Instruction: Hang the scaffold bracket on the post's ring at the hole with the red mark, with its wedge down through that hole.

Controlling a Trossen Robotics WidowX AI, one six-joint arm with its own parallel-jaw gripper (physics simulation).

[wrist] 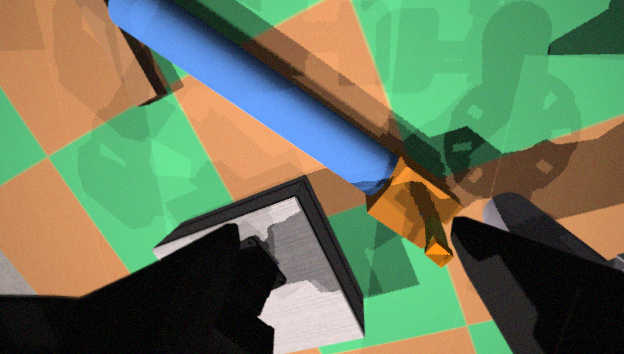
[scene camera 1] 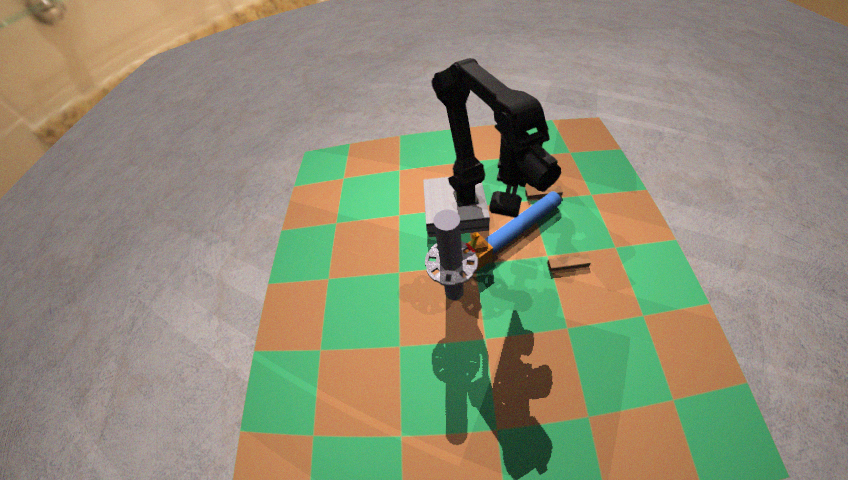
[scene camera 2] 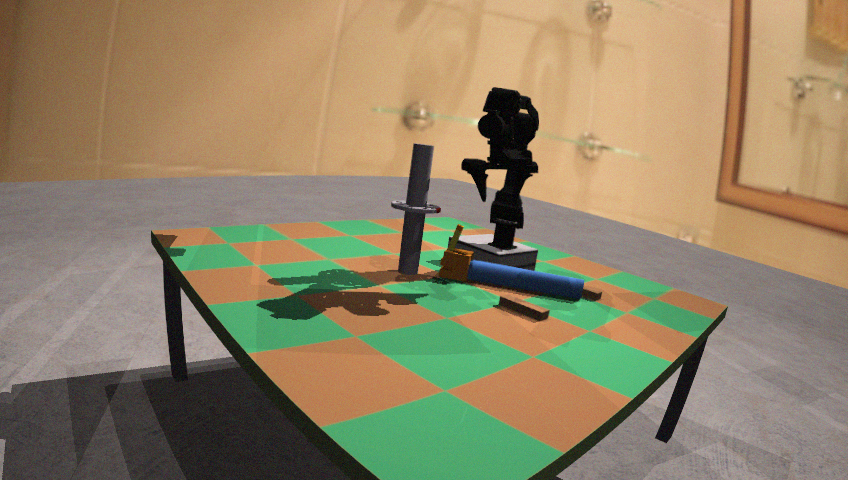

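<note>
The scaffold bracket lies on the table: a blue tube (scene camera 1: pixel 523 221) (scene camera 2: pixel 523 279) (wrist: pixel 260 95) with an orange head (scene camera 1: pixel 483 255) (scene camera 2: pixel 455 265) (wrist: pixel 400 207). Its orange wedge (scene camera 1: pixel 477 239) (scene camera 2: pixel 456 237) (wrist: pixel 439 253) sticks up from the head. The grey post (scene camera 1: pixel 449 237) (scene camera 2: pixel 420 172) (wrist: pixel 530 217) stands upright beside the head and carries a pale ring (scene camera 1: pixel 455 277) (scene camera 2: pixel 398 205) with holes, above the head's height. The red mark (scene camera 1: pixel 470 248) (scene camera 2: pixel 438 209) is on the bracket's side of the ring. My gripper (scene camera 1: pixel 505 203) (scene camera 2: pixel 501 193) (wrist: pixel 344 230) is open and empty, above the table near the bracket; the wedge shows near one fingertip in the wrist view.
The arm's pale base block (scene camera 1: pixel 437 193) (scene camera 2: pixel 523 254) (wrist: pixel 310 320) is close behind the post and bracket head. One brown bar (scene camera 1: pixel 569 267) (scene camera 2: pixel 523 308) lies apart from the tube. Another brown bar (scene camera 1: pixel 544 194) (scene camera 2: pixel 592 293) is by the tube's far end.
</note>
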